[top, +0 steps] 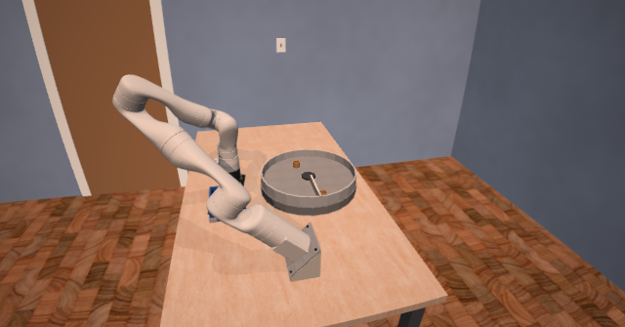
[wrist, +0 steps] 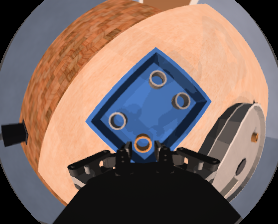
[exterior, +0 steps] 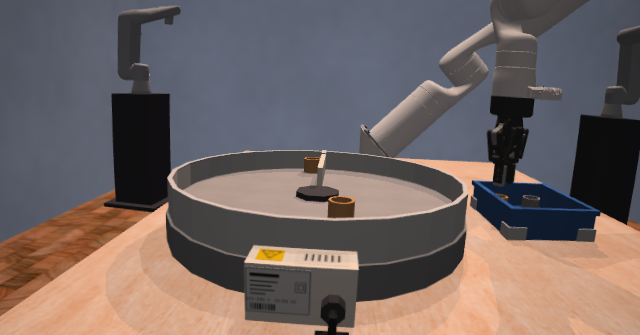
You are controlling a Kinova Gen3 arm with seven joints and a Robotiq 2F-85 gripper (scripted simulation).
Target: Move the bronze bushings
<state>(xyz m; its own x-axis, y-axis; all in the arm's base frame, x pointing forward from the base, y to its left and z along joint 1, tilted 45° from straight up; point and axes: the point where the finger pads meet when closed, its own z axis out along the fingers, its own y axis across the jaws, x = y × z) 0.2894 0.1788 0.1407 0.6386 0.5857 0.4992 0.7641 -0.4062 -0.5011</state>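
My gripper is now 50 mm short of the blue crate, 50 mm above it and 30 mm to the right of it. Round my hand: grey turntable disc: 320 mm to the right, 160 mm ahead, 20 mm below.
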